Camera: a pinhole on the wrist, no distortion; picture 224 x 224 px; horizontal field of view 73.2 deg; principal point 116.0 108.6 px. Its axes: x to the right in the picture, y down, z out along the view. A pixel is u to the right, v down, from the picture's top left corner.
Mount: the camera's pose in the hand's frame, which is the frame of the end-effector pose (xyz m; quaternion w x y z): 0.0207 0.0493 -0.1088 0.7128 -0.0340 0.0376 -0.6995
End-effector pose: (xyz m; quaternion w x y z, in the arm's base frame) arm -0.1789 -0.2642 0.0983 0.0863 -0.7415 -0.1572 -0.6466
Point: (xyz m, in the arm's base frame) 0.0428 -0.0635 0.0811
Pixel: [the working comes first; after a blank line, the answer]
In the camera's frame: 0.1598 -0.0299 0.3843

179 97
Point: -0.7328 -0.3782 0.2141
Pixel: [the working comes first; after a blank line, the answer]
In the camera's frame: 0.1279 0.0605 -0.4578

behind the camera
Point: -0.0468 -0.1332 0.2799
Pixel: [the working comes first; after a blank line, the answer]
In the camera's frame: 0.1147 0.1612 0.2666

181 200
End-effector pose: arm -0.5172 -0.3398 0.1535 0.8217 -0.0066 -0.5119 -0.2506
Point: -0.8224 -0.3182 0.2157
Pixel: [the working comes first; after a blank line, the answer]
In the camera's frame: 0.1389 -0.1265 0.3899

170 60
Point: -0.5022 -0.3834 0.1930
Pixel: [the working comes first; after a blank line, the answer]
In the camera's frame: 0.0715 0.0236 0.1067

217 142
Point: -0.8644 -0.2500 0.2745
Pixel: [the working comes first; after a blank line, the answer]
In the camera's frame: 0.0820 -0.1264 0.4714

142 68
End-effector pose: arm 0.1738 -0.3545 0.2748 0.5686 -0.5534 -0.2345 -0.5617
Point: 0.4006 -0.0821 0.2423
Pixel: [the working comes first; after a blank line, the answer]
In the camera's frame: -0.1043 -0.1345 0.4114

78 59
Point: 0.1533 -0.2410 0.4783
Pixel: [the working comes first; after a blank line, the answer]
In the camera's frame: 0.1703 0.0817 0.2700

211 154
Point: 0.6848 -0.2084 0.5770
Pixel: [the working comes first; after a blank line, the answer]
In the camera's frame: -0.2606 0.2770 0.5337

42 187
